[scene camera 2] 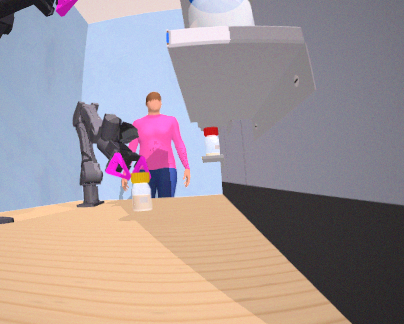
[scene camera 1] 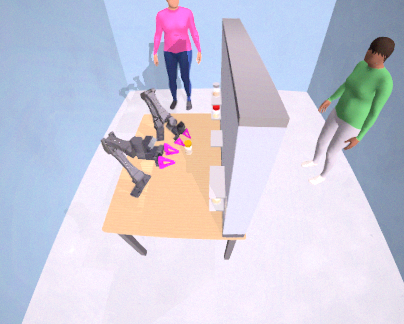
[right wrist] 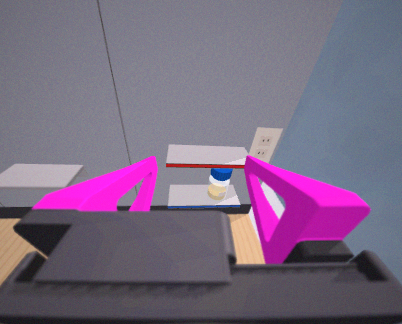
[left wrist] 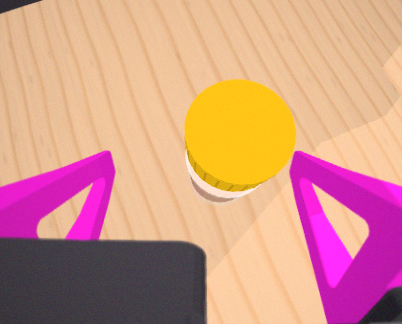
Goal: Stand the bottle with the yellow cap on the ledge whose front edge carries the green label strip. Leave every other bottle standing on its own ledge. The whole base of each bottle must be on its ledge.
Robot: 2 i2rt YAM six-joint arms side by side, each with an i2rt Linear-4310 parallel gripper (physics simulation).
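Frame: origin at the left arm's base, x left, y back, z up, level; metres.
Seen in the pictures: left gripper, fingertip midpoint: [scene camera 2: 140,178] [scene camera 1: 187,142] [left wrist: 202,161]; right gripper, fingertip midpoint: [scene camera 1: 177,156] [right wrist: 200,162]; left arm's base, origin of the base link: [scene camera 2: 91,205] [scene camera 1: 160,133]; right arm's base, origin of the base link: [scene camera 1: 141,185].
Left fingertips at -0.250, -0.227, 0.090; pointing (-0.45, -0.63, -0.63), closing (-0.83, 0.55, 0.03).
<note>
Offsets run from my left fingertips to a thing's top centre, as dx, dy, dz. Level surfaces: height alone.
The bottle with the yellow cap @[-0.022, +0.000, +0.015] [scene camera 1: 188,147] [scene camera 2: 141,195] [left wrist: 240,132] stands upright on the wooden table @[dz -0.090] [scene camera 1: 165,210]. My left gripper [scene camera 1: 184,140] [scene camera 2: 138,176] [left wrist: 202,161] is open and empty, pointing down close above the bottle. In the left wrist view the cap lies between the finger lines, nearer the right finger and slightly beyond the tips. My right gripper [scene camera 1: 176,156] [right wrist: 200,162] is open and empty, left of the bottle in scene camera 1, facing the wall. The green label strip does not show in any view.
A blue-capped bottle @[-0.568, -0.110, +0.175] [right wrist: 220,181] stands on the blue-strip ledge @[-0.533, -0.118, +0.070] [right wrist: 186,196], under the red-strip ledge @[-0.533, -0.118, +0.210] [right wrist: 205,154]. A red-capped bottle @[+0.187, -0.258, +0.175] [scene camera 1: 216,111] [scene camera 2: 212,143] and a pale-capped bottle @[+0.284, -0.277, +0.315] [scene camera 1: 216,90] stand on farther ledges. Another ledge @[-0.140, -0.194, +0.140] [scene camera 1: 216,139] holds no bottle. The wall [scene camera 1: 255,170] borders the table.
</note>
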